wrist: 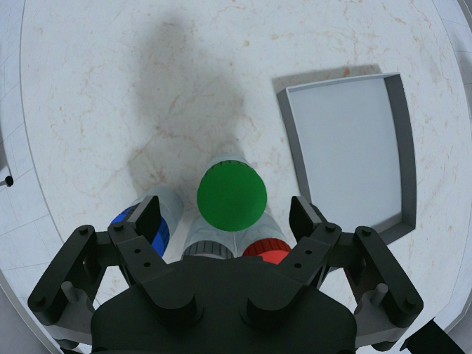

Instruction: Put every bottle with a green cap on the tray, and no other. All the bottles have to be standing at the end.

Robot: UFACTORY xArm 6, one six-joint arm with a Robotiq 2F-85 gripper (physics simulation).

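Observation:
A bottle with a green cap [231, 196] stands upright in the middle of the wrist view, seen from above. My gripper [224, 209] is open, its fingers wide apart on the left and right of the green cap, touching nothing that I can see. The grey tray [296, 145] lies to the right, and its visible floor holds no bottle. A bottle with a blue cap [162, 237] stands at the lower left, partly behind the left finger. A bottle with a grey cap [208, 248] and a bottle with a red cap [267, 247] stand close below the green-capped one, partly hidden by the gripper body.
The bottles stand close together on a pale marbled round table [90, 100]. The tray's raised walls are near the right finger. The table's curved edge shows at the far left and right, with a tiled floor [15, 210] beyond it.

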